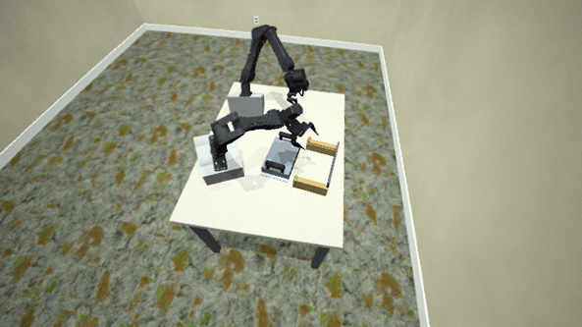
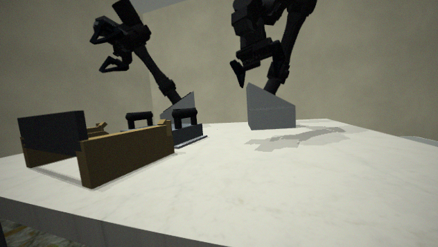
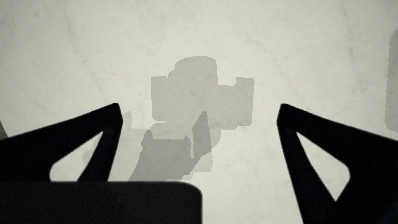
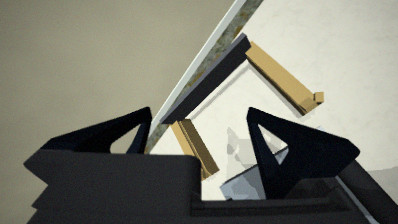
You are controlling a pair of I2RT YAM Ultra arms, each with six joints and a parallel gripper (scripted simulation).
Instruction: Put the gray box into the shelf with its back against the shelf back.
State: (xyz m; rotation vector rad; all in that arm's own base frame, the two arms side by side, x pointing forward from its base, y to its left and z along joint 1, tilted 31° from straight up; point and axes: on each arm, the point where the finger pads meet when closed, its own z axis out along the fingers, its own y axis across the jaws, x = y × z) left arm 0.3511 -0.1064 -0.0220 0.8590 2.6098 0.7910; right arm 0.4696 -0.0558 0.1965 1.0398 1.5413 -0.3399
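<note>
Right now the gray box is 360 mm to the right of my left hand, 130 mm below it and 40 mm behind it. Also, from my left hand: dark back plate 400 mm to the right, 270 mm ahead, 90 mm below.
Right now my right hand is 160 mm past the gray box, 60 mm to the right of it and 230 mm above it. The rest, counted from my right hand: dark back plate (150 mm ahead, 20 mm to the left, 190 mm below).
</note>
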